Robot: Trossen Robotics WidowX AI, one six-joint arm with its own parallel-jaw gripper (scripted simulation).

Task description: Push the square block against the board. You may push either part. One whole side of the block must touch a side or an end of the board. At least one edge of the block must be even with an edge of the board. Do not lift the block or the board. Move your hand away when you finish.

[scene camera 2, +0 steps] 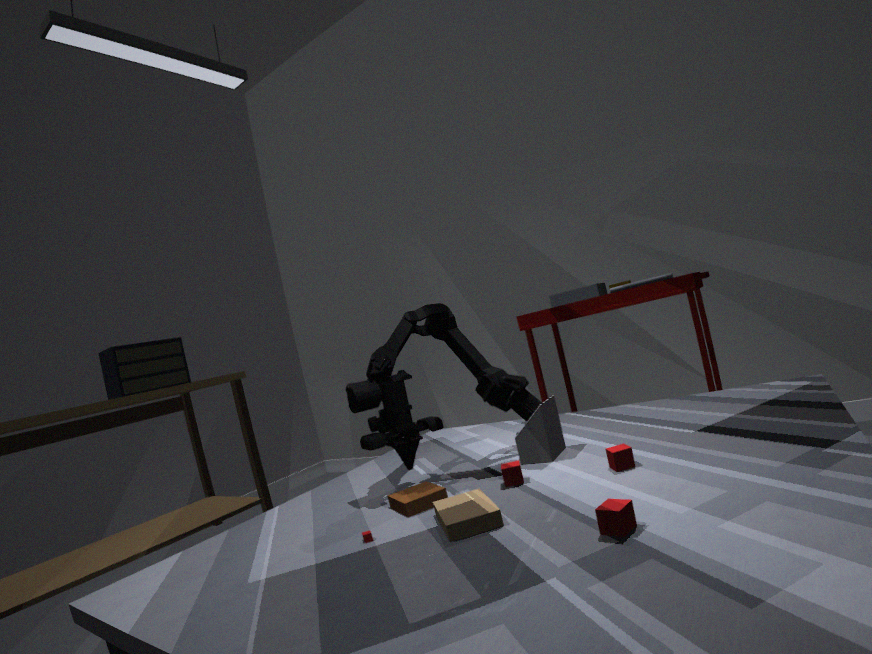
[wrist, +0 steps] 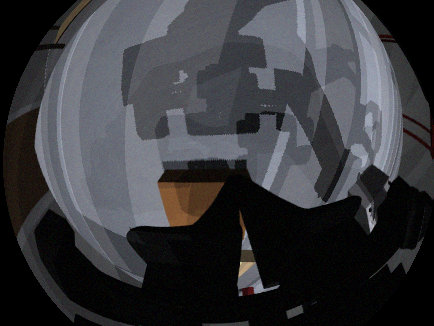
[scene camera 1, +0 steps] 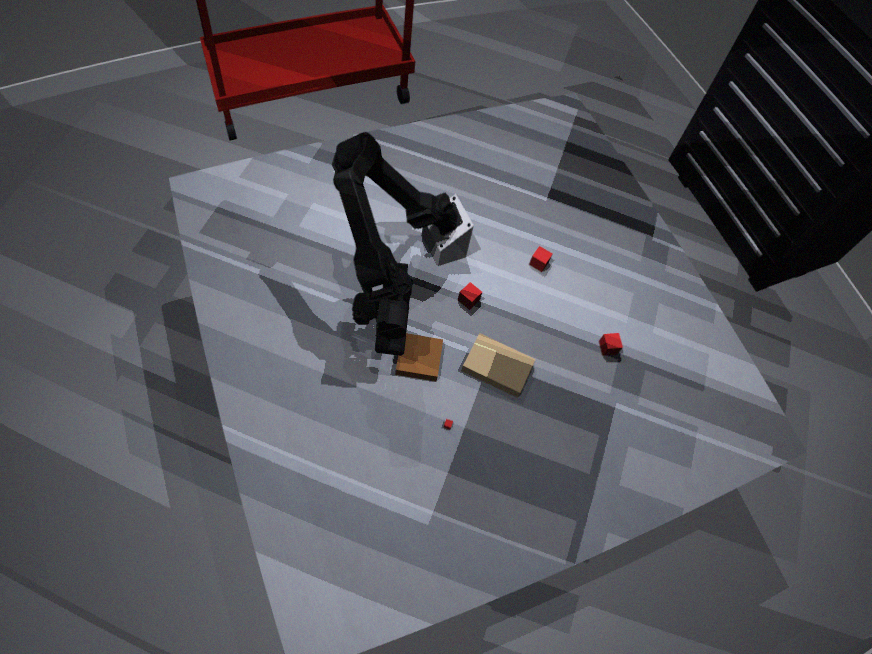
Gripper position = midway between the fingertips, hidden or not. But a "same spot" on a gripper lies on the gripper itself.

my gripper: scene camera 2; wrist 234, 180; scene camera 1
square block: scene camera 2; wrist; scene camera 1 421, 358
same spot on my gripper: point(scene camera 1: 363, 312) = point(scene camera 2: 374, 417)
same spot on square block: point(wrist: 186, 194) = point(scene camera 2: 402, 491)
